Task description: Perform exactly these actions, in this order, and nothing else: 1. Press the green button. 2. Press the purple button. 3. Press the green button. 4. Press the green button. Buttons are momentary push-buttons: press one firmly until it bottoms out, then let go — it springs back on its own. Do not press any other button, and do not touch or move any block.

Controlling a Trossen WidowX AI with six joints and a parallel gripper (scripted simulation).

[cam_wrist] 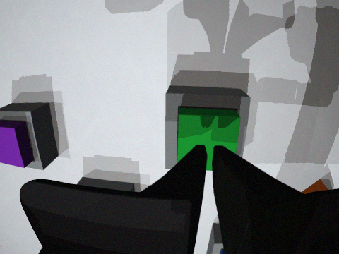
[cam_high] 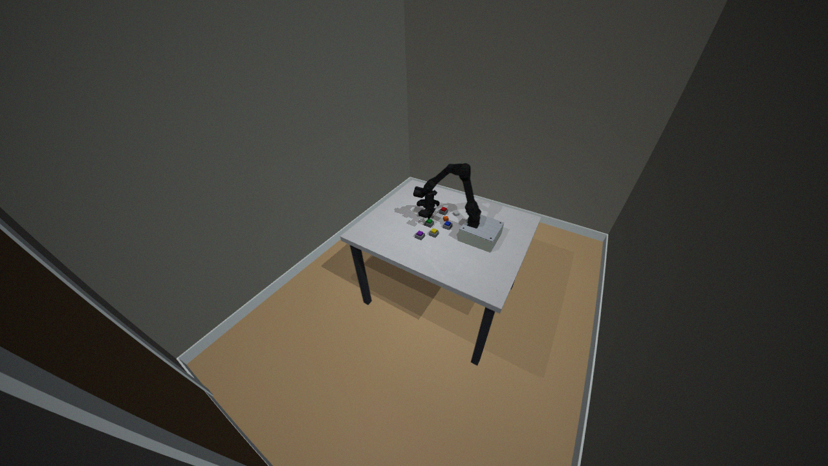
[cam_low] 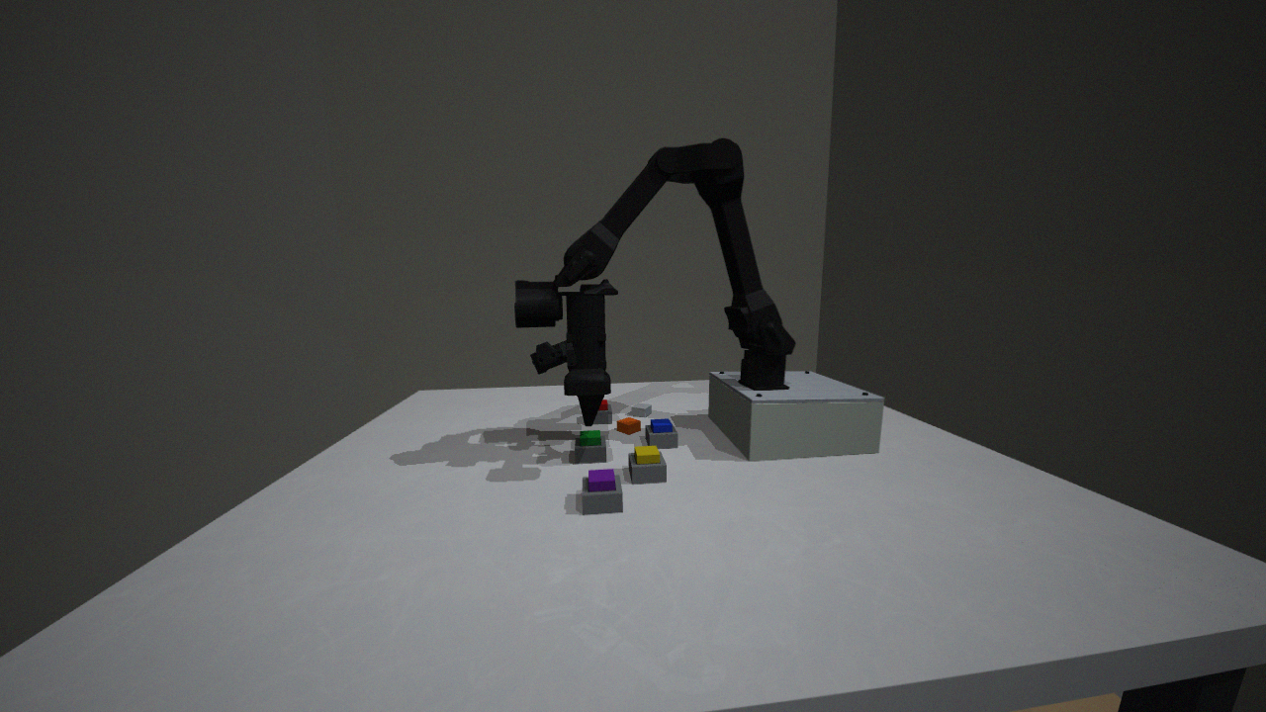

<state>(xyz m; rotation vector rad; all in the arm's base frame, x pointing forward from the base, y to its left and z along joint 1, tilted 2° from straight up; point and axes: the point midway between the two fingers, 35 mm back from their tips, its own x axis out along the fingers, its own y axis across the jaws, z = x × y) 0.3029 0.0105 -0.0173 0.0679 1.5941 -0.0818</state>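
My gripper tip is 20 mm above the green button. The rest, counted from my gripper tip: blue button: 130 mm behind, 30 mm to the right, 20 mm below; orange block: 80 mm behind, 100 mm to the right, 40 mm below; yellow button: 70 mm behind, 80 mm to the left, 20 mm below.
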